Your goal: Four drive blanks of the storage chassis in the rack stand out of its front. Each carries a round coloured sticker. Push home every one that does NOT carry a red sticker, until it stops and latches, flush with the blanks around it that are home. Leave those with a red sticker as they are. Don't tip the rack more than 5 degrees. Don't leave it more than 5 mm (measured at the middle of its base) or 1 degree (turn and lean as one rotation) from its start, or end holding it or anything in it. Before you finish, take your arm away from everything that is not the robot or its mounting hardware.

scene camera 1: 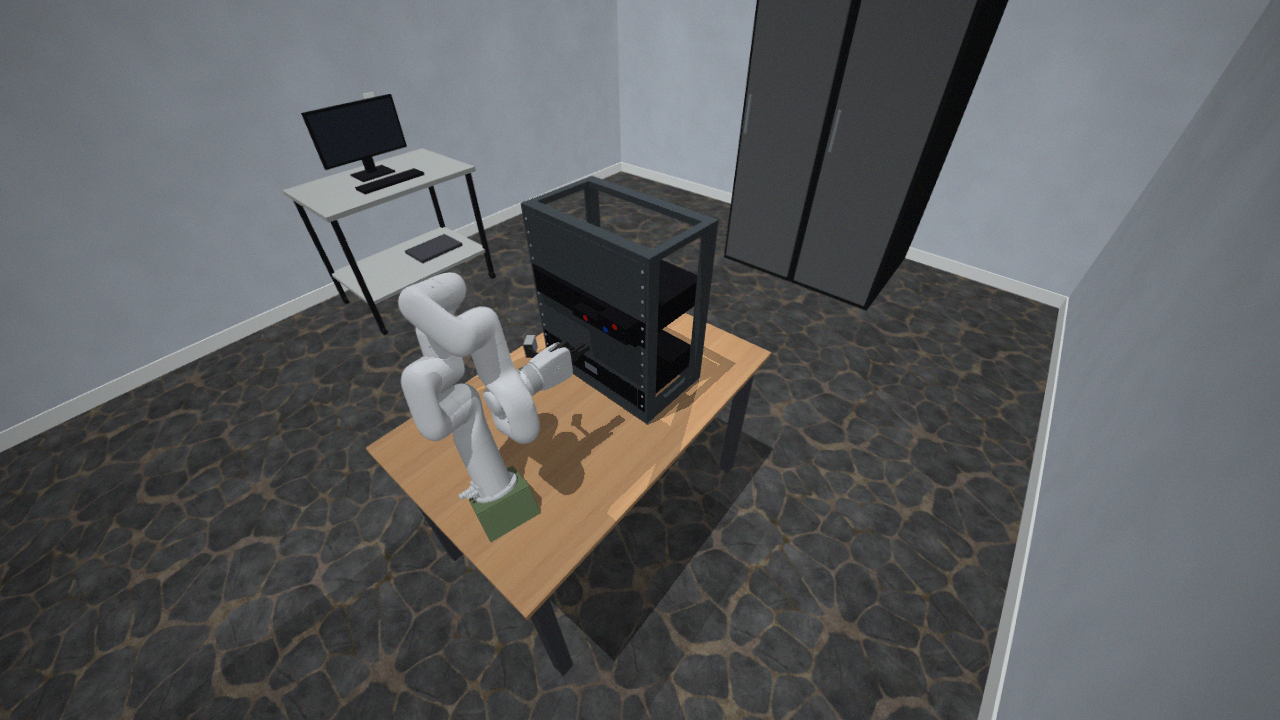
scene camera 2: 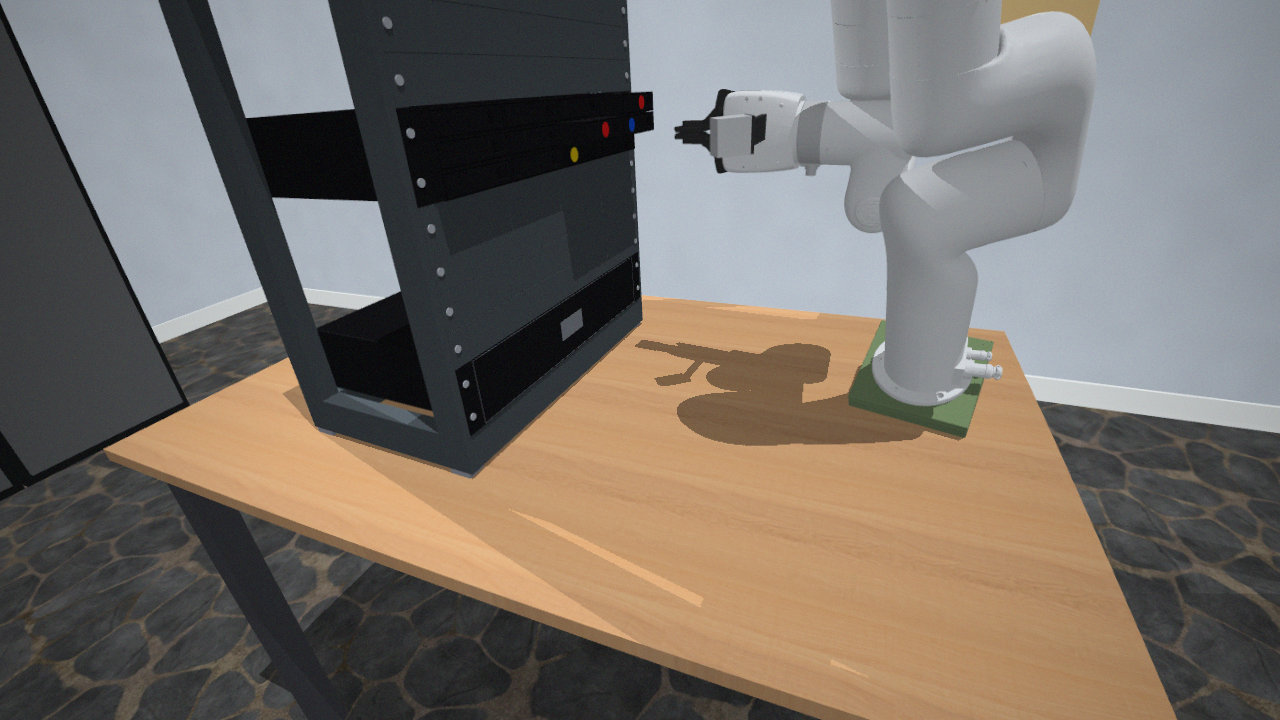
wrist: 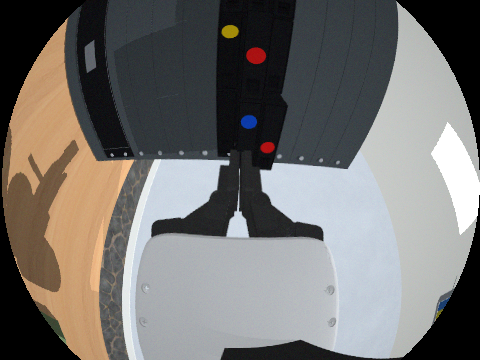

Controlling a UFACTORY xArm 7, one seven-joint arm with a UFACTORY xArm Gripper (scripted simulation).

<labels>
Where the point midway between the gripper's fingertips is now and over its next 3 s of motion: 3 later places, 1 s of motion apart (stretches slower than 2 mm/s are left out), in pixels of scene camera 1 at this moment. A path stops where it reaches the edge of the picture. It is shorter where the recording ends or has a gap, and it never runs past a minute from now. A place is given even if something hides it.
My gripper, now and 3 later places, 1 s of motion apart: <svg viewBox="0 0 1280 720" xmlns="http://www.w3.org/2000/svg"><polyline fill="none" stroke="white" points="586,344 606,338 610,335 614,332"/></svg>
</labels>
